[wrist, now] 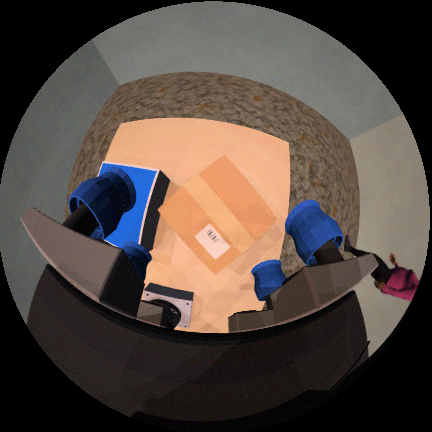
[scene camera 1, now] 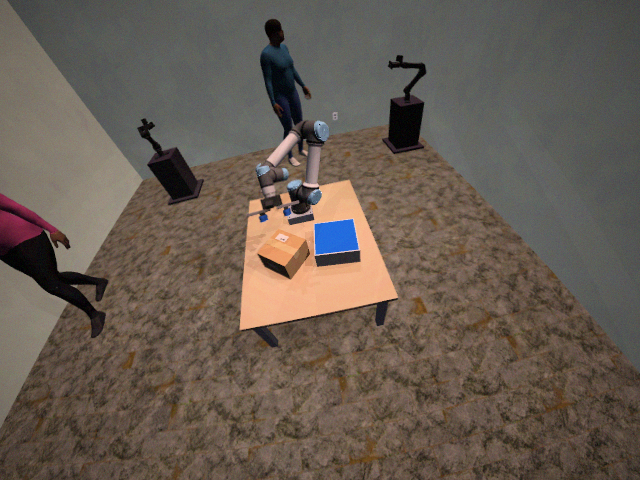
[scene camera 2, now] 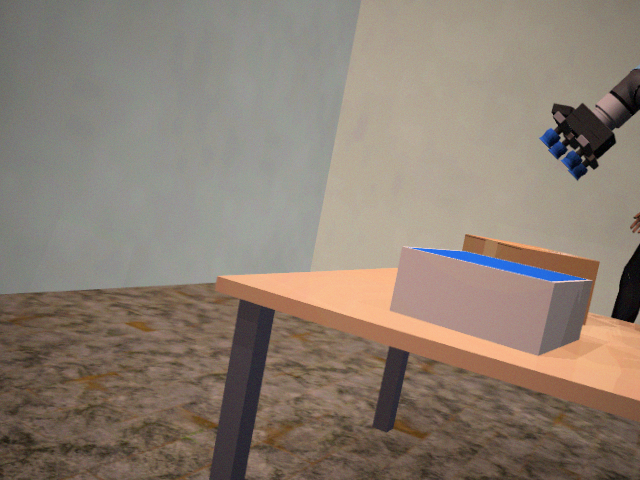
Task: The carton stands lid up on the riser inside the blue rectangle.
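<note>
A brown carton [scene camera 1: 283, 250] [scene camera 2: 532, 257] [wrist: 235, 200] stands on the table beside the riser, turned at an angle to it. Its taped face with a white label is up. The box-shaped riser [scene camera 1: 338, 257] [scene camera 2: 470, 299] [wrist: 156, 210] has pale and dark sides. The blue rectangle [scene camera 1: 336, 236] [scene camera 2: 506, 266] [wrist: 145, 187], edged in white, covers its top, and nothing stands on it. My gripper [scene camera 1: 275, 214] [scene camera 2: 563, 153] [wrist: 205, 242] is open, with nothing on its blue suction cups. It hangs above and apart from the carton, near the arm's base.
The wooden table [scene camera 1: 320, 294] [scene camera 2: 320, 304] [wrist: 200, 135] bears the arm's base [scene camera 1: 300, 217] [wrist: 185, 307] at its back. A person in blue [scene camera 1: 279, 72] stands behind. A person in pink [scene camera 1: 23, 227] [wrist: 401, 282] is at the left in scene camera 1. Two dark pedestals [scene camera 1: 173, 175] [scene camera 1: 405, 124] carry small black arms.
</note>
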